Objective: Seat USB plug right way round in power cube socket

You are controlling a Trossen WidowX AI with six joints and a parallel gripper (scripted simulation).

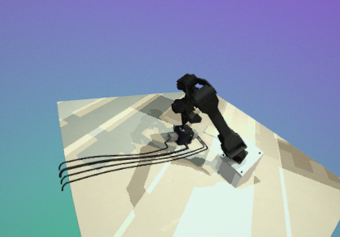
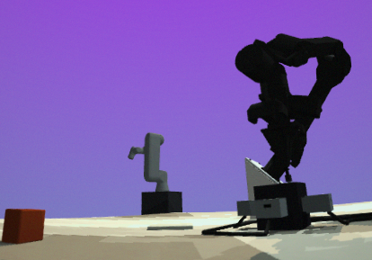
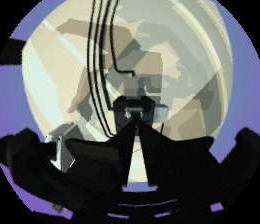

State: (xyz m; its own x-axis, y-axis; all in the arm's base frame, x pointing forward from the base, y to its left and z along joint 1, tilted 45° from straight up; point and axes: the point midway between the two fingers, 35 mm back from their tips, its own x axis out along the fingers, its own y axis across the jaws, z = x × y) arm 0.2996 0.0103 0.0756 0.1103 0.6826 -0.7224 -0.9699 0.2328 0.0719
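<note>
My gripper tip is now 2 cm above the USB plug. Also, from my gripper tip: red block (33 cm to the right, 27 cm ahead, 9 cm below).
</note>
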